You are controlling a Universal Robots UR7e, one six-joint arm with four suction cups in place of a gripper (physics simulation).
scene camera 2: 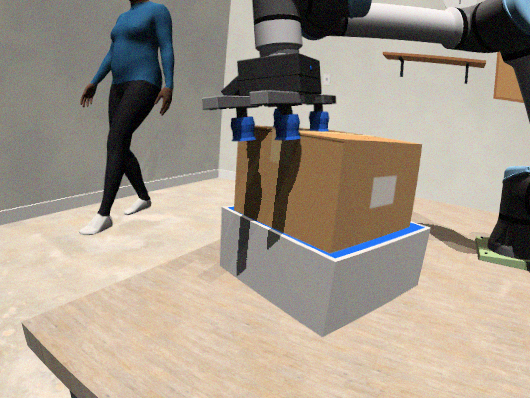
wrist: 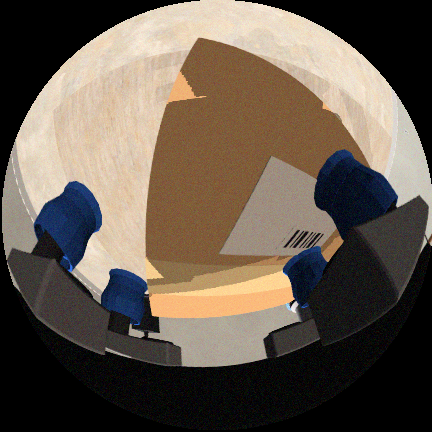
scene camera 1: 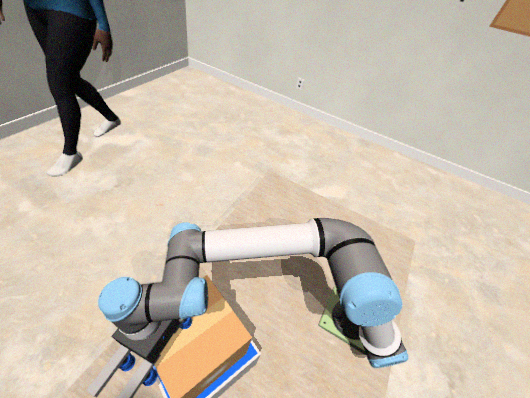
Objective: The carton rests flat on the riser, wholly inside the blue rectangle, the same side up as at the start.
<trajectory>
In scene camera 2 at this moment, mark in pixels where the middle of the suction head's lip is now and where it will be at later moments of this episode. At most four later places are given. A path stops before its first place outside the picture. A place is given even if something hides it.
The suction head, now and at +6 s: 284,126; 266,66
</trajectory>
